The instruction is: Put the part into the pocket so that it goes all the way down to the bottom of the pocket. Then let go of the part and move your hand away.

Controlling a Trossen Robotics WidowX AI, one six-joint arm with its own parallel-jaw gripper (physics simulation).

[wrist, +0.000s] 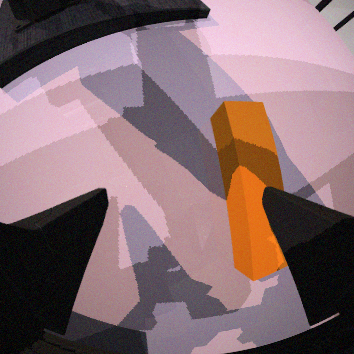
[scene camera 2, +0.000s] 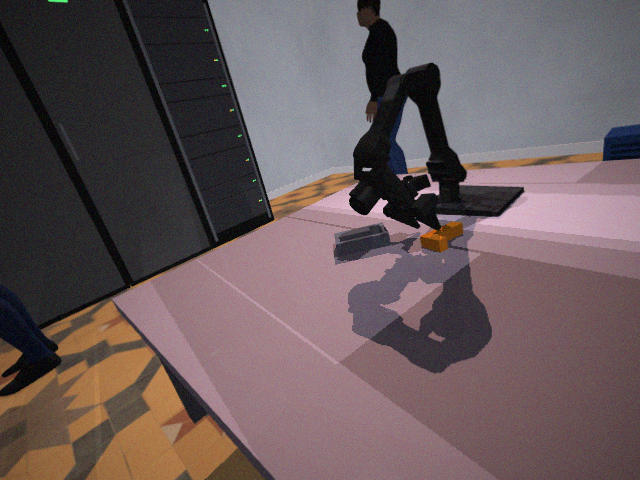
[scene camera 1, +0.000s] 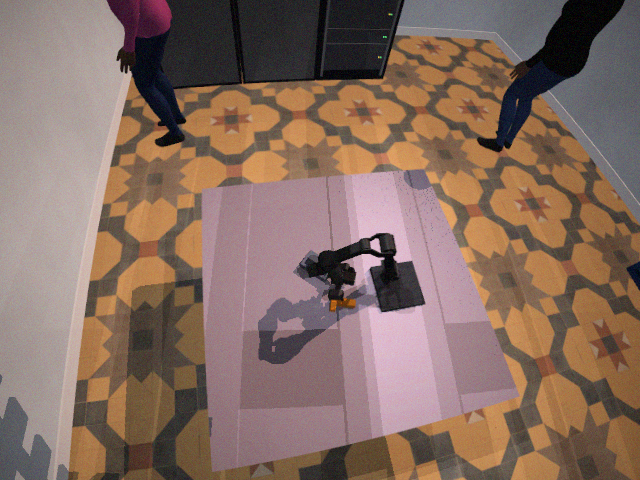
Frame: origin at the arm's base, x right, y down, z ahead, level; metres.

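Seen in the pictures: gripper, fingertip midpoint: (wrist: pixel 186 195) (scene camera 2: pixel 428 228) (scene camera 1: pixel 344 292); arm's base, link origin: (wrist: pixel 40 5) (scene camera 2: pixel 449 199) (scene camera 1: pixel 387 275).
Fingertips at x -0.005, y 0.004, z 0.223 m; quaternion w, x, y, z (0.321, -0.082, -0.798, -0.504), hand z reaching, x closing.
Observation:
Pixels of each thing's top centre, then the offset from my fingertips to it. Level surfaces: height alone.
- orange L-shaped part, top centre: (wrist: pixel 285 182) (scene camera 2: pixel 446 229) (scene camera 1: pixel 343 304) dy -0.010, dx -0.053, dz +0.032 m
- grey block with the pocket, top centre: (scene camera 2: pixel 360 232) (scene camera 1: pixel 318 264) dy -0.017, dx +0.164, dz +0.069 m
- pink table, surface height: dy +0.020 m
The orange L-shaped part (scene camera 1: pixel 349 303) (scene camera 2: pixel 432 242) (wrist: pixel 249 220) lies on the table beside the arm's base. The grey block with the pocket (scene camera 1: pixel 306 262) (scene camera 2: pixel 363 246) stands on the table apart from the part, partly hidden by the arm in scene camera 1. My gripper (scene camera 1: pixel 336 297) (scene camera 2: pixel 429 227) (wrist: pixel 186 195) is open with nothing held, low over the part. In the wrist view the part's long arm lies between the fingertips, close to the right finger, which hides the short arm. In scene camera 2 a fingertip overlaps the part; I cannot tell if they touch.
The arm's dark base plate (scene camera 1: pixel 400 299) (scene camera 2: pixel 496 202) (wrist: pixel 100 37) sits on the pink table (scene camera 1: pixel 289 217) (scene camera 2: pixel 232 335). Dark cabinets (scene camera 1: pixel 279 41) (scene camera 2: pixel 180 103) stand beyond it. A person in black (scene camera 1: pixel 566 41) (scene camera 2: pixel 382 56) and one in pink (scene camera 1: pixel 149 20) stand off the table.

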